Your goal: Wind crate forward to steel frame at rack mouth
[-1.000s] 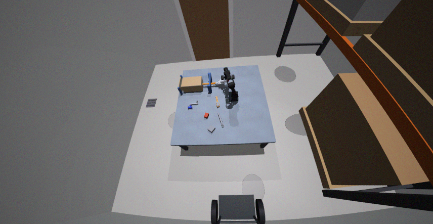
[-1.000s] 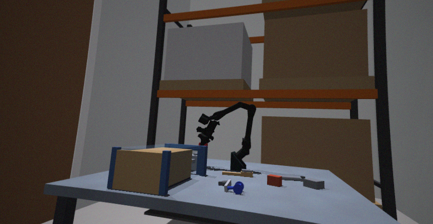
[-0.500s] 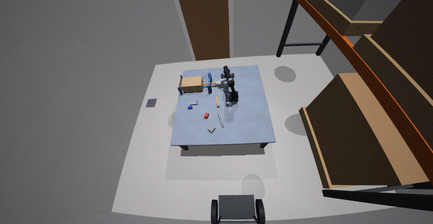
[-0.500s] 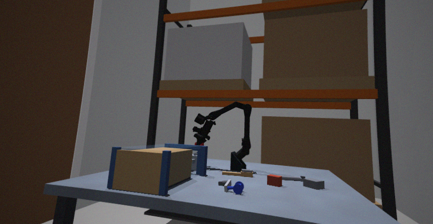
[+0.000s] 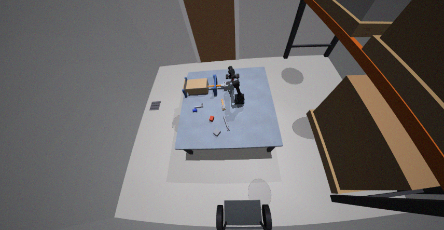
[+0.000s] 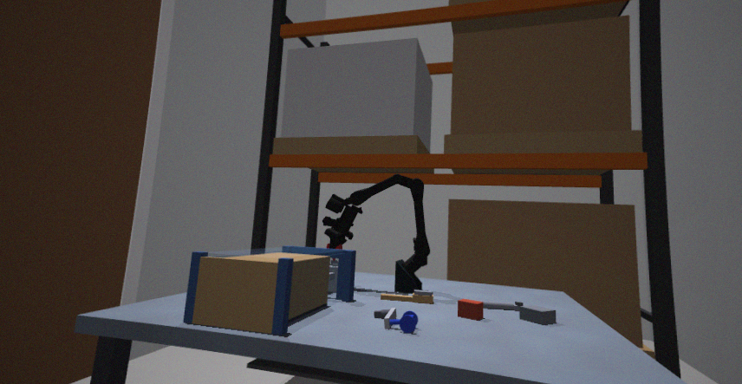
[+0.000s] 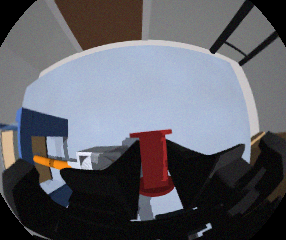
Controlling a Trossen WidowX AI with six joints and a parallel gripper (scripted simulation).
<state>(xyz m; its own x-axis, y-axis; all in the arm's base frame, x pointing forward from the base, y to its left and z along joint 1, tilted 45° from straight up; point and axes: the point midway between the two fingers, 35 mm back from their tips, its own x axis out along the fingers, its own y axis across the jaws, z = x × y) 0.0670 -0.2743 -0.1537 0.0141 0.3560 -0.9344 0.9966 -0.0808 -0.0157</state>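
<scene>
My gripper tip is 40 mm short of the winch handle, 30 mm to the right of it and 30 mm above it. From my gripper tip the other things lie so: blue frame 250 mm ahead, 50 mm to the left, 30 mm below; red knob 20 mm to the left; grey winch 100 mm below, 80 mm ahead, 50 mm to the left.
</scene>
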